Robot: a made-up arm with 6 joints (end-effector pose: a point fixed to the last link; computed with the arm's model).
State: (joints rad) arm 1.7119 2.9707 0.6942 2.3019 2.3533 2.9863
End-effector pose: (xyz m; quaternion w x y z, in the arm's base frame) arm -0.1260 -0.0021 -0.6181 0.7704 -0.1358 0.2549 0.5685
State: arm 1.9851 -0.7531 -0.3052 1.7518 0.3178 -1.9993
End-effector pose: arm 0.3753 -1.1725 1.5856 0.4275 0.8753 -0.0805 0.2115
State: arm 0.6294 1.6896 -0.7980 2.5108 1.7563 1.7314
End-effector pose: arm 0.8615 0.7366 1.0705 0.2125 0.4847 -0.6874 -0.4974
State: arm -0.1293 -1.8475 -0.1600 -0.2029 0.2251 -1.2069
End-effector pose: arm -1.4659 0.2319 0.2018 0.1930 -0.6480 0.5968 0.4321
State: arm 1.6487 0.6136 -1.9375 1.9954 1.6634 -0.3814
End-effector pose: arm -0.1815 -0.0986 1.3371 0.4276 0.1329 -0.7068 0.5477
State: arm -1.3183 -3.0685 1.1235 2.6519 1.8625 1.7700
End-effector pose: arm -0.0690 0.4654 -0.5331 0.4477 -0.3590 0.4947 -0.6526
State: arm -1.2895 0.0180 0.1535 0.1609 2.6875 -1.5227
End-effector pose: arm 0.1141 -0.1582 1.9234 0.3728 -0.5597 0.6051 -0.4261
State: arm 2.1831 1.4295 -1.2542 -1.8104 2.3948 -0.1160
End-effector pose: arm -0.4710 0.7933 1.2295 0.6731 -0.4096 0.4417 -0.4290
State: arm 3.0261 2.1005 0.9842 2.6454 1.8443 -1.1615
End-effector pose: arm -0.9731 0.0180 -0.2662 0.1581 0.6611 -0.5153 -0.5219
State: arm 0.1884 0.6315 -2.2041 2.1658 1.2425 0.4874
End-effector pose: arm -0.1497 0.0963 1.1654 0.7609 -0.4522 -0.3249 0.3330
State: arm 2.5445 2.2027 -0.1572 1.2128 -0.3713 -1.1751
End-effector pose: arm -1.1711 0.7334 -0.0933 0.8187 -0.4234 0.0583 0.3835
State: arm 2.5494 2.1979 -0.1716 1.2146 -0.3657 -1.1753
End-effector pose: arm -1.1814 0.7313 -0.0771 0.8178 -0.4179 0.0619 0.3908
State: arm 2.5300 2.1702 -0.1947 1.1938 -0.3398 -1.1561
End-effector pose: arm -1.1909 0.7647 -0.0240 0.8193 -0.4011 0.0748 0.4029
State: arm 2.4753 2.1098 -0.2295 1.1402 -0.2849 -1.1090
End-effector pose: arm -1.1894 0.8477 0.0831 0.8240 -0.3679 0.0973 0.4199
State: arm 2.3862 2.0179 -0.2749 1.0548 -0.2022 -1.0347
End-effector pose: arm -1.1566 0.9728 0.2444 0.8324 -0.3187 0.1214 0.4368
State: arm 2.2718 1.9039 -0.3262 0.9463 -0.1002 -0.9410
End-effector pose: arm -1.0743 1.1136 0.4434 0.8452 -0.2608 0.1365 0.4460
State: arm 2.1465 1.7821 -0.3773 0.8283 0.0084 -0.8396
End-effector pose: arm -0.9440 1.2366 0.6519 0.8627 -0.2051 0.1383 0.4412
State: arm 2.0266 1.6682 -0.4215 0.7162 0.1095 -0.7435
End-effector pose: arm -0.7913 1.3193 0.8399 0.8825 -0.1605 0.1305 0.4223
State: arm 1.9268 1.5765 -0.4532 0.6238 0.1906 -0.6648
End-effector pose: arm -0.6511 1.3615 0.9837 0.9010 -0.1308 0.1206 0.3957
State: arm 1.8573 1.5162 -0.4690 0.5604 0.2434 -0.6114
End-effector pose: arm -0.5499 1.3788 1.0721 0.9144 -0.1155 0.1137 0.3710
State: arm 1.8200 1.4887 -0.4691 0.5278 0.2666 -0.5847
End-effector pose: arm -0.4958 1.3882 1.1072 0.9216 -0.1119 0.1111 0.3546
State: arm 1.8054 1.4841 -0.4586 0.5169 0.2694 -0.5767
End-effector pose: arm -0.4756 1.3974 1.1061 0.9243 -0.1157 0.1113 0.3462
